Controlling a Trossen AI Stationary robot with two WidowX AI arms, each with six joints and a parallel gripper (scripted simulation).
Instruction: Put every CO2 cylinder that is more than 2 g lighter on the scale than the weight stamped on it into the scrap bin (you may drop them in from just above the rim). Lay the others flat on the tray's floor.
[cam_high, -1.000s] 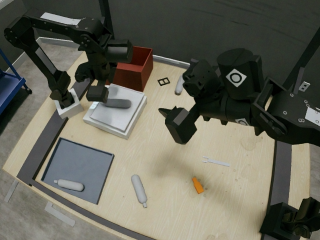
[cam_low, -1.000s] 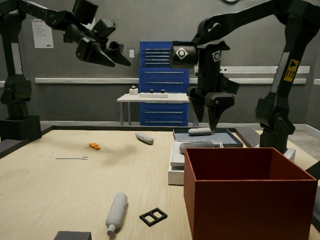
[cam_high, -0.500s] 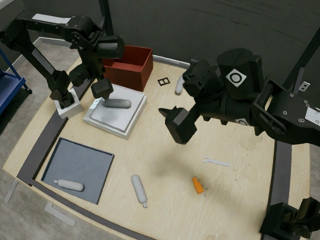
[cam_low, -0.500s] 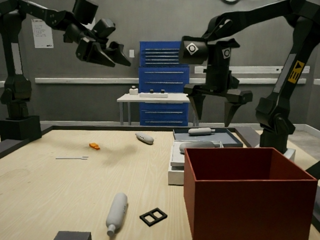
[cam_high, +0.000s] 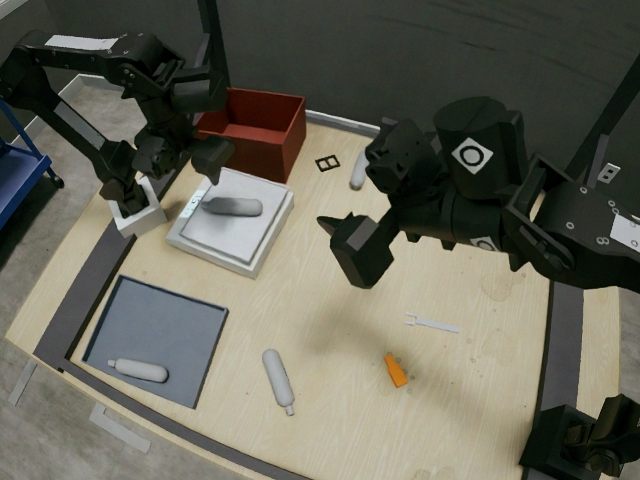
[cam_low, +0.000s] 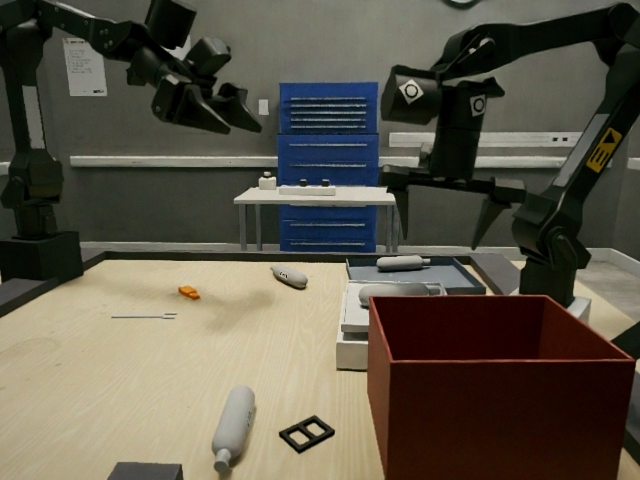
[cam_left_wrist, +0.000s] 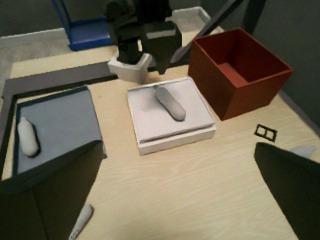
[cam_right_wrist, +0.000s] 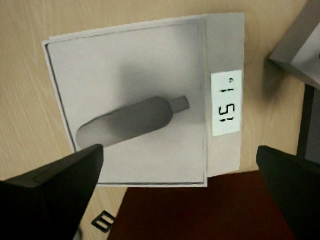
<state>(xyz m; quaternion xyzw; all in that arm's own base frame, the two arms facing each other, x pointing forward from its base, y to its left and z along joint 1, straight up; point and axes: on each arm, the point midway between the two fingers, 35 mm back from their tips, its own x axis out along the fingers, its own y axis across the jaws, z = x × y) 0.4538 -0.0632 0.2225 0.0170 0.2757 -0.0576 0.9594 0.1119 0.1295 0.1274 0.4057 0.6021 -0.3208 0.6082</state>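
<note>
My right hand is 130 mm above the scale plate, 60 mm to the right of it and 20 mm past it. The rest, counted from my right hand: grey tray (260 mm ahead, 170 mm below, 60 mm to the left); then red scrap bin (200 mm behind, 150 mm below, 40 mm to the right); then scale (140 mm below, 40 mm to the left, 20 mm behind).
</note>
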